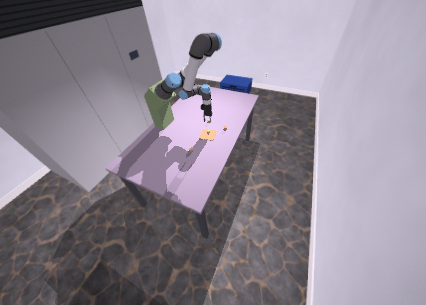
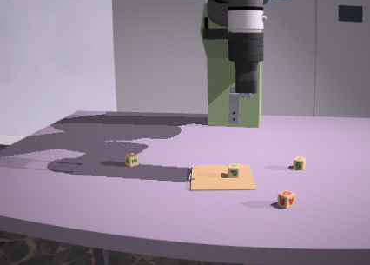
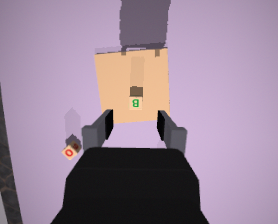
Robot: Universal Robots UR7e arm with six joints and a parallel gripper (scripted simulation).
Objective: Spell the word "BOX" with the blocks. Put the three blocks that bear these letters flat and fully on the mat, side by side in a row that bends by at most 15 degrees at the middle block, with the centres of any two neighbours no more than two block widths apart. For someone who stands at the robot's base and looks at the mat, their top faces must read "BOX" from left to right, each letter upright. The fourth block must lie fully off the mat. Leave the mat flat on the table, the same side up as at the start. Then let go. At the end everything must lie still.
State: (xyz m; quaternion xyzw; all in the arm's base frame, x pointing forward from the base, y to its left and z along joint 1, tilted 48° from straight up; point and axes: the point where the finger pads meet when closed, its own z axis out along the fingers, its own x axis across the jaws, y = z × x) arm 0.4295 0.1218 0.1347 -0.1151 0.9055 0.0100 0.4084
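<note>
The mat lies 150 mm below my hand, 20 mm to the right of it and 10 mm ahead of it.
</note>
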